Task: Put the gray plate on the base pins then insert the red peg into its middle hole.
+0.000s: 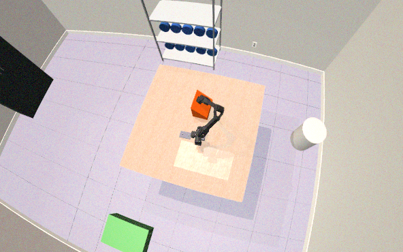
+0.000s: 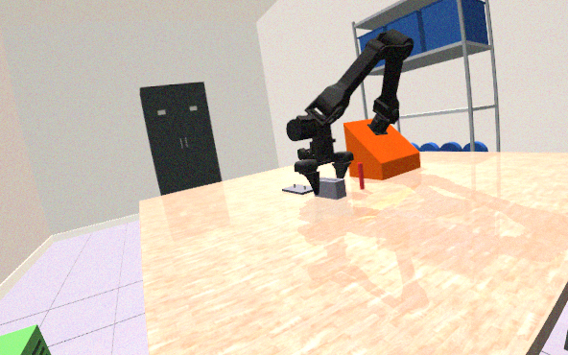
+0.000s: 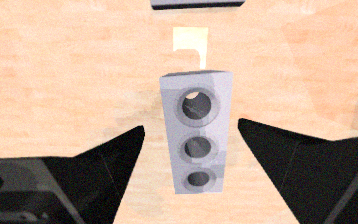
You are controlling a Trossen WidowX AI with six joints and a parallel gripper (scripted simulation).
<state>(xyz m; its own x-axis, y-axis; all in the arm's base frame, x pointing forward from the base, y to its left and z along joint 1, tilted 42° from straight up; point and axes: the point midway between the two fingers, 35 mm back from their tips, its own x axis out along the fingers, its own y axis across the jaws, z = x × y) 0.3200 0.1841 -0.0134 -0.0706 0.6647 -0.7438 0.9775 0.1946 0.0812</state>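
My gripper tip is now 20 mm below the gray plate. The rest, counted from my gripper tip: red peg: 110 mm behind, 20 mm to the left, 20 mm above; flat gray base: 20 mm ahead, 160 mm to the right, 10 mm below.
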